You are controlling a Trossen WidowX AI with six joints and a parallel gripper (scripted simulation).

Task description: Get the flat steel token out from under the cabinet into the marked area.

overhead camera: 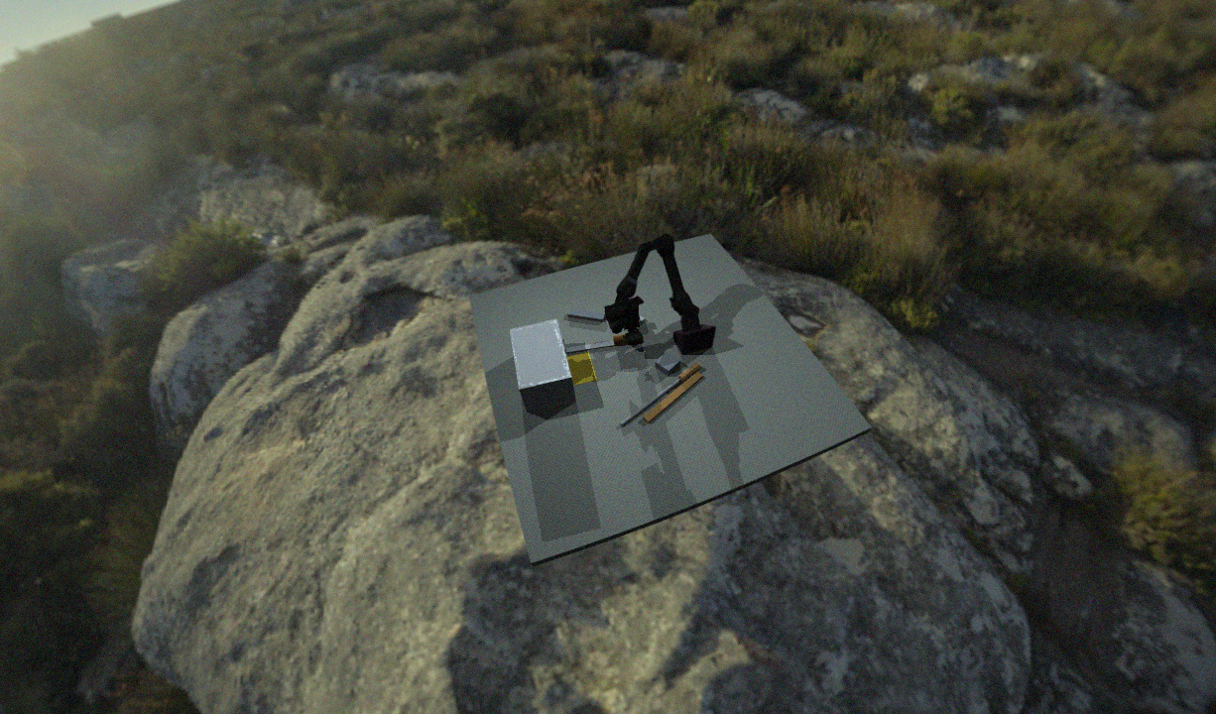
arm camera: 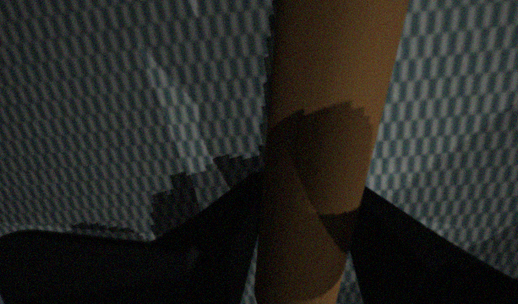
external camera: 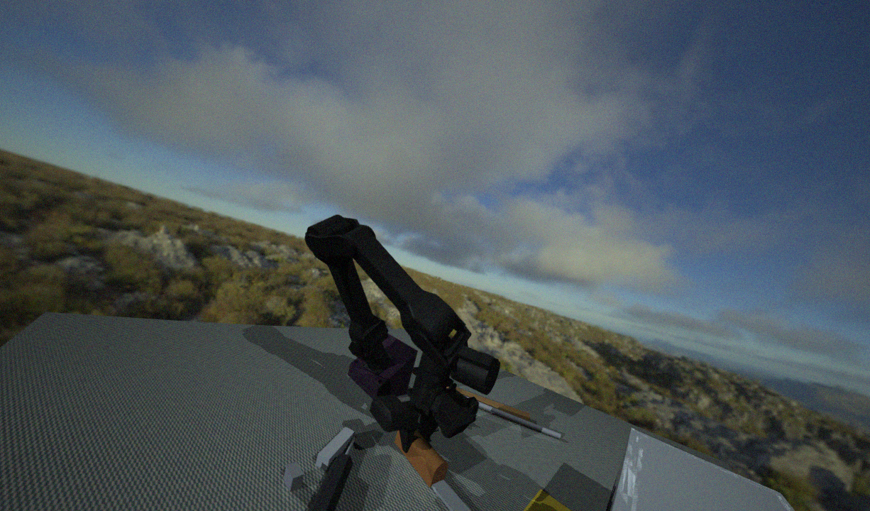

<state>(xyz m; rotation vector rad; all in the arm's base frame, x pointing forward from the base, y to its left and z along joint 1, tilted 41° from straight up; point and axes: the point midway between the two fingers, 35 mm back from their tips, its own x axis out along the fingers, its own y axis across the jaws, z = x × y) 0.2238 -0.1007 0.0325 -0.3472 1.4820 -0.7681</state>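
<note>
Now: gripper tip 7 cm past the grey block, 18 cm to the right of it and 1 cm below it. Also, from my gripper tip: grey bar (7 cm behind, 11 cm to the right); then small grey cube (5 cm behind, 19 cm to the right); then wooden stick (2 cm behind, 32 cm to the left).
</note>
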